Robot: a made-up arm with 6 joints. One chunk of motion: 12 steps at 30 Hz.
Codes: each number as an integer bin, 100 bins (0 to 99) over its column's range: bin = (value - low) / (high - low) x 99, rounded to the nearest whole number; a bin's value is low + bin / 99 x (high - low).
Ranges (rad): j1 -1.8..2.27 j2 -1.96..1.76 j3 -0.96..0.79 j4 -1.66..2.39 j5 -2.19..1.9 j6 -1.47..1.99
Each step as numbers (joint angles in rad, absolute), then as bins.
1 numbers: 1.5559 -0.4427 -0.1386 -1.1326 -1.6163 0.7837
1 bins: 82 40 46 13 14 64
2 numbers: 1.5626 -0.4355 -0.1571 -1.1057 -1.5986 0.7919
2 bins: 82 41 45 14 14 65
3 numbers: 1.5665 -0.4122 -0.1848 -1.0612 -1.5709 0.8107
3 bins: 82 41 44 15 15 65
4 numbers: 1.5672 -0.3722 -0.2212 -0.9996 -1.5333 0.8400
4 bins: 82 42 42 16 16 66
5 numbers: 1.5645 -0.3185 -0.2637 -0.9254 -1.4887 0.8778
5 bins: 82 44 39 18 17 67
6 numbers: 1.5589 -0.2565 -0.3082 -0.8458 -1.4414 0.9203
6 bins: 82 45 37 20 18 68
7 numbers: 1.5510 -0.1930 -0.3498 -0.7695 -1.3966 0.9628
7 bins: 82 47 35 22 19 70
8 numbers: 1.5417 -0.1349 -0.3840 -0.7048 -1.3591 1.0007
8 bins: 81 49 33 23 20 71
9 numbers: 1.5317 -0.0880 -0.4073 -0.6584 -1.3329 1.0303
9 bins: 81 50 31 24 21 72
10 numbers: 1.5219 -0.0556 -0.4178 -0.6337 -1.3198 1.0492
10 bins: 81 51 31 25 21 72
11 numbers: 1.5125 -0.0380 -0.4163 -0.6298 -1.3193 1.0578
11 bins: 81 51 31 25 21 72
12 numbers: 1.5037 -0.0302 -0.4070 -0.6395 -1.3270 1.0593
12 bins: 80 51 31 25 21 72
